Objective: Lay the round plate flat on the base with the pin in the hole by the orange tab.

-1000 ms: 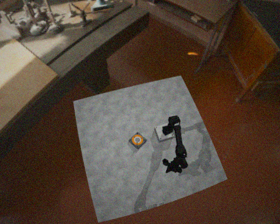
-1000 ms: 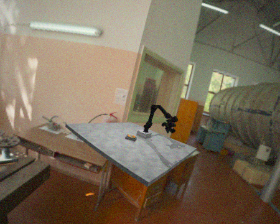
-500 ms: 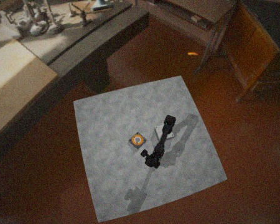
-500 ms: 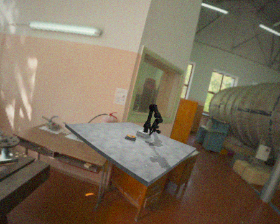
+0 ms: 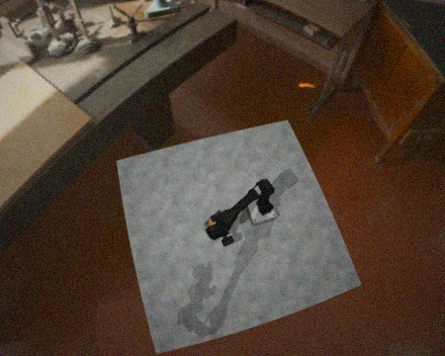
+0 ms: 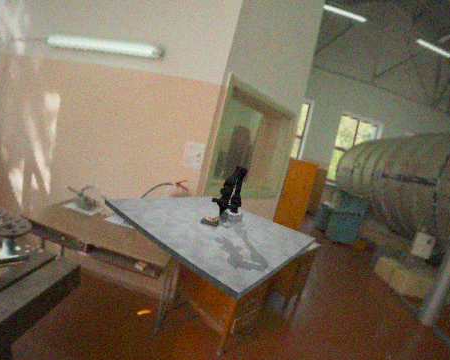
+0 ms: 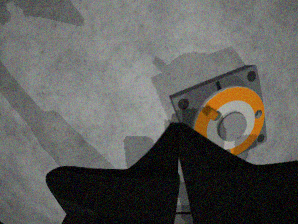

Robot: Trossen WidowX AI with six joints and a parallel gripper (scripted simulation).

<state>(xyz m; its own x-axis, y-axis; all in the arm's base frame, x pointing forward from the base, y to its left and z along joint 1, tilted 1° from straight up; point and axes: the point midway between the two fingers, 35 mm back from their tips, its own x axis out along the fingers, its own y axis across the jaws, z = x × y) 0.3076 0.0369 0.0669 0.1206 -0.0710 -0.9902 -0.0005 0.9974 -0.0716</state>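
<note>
Right now my gripper tip is 70 mm to the left of the round plate, 60 mm above it and 20 mm past it.
</note>
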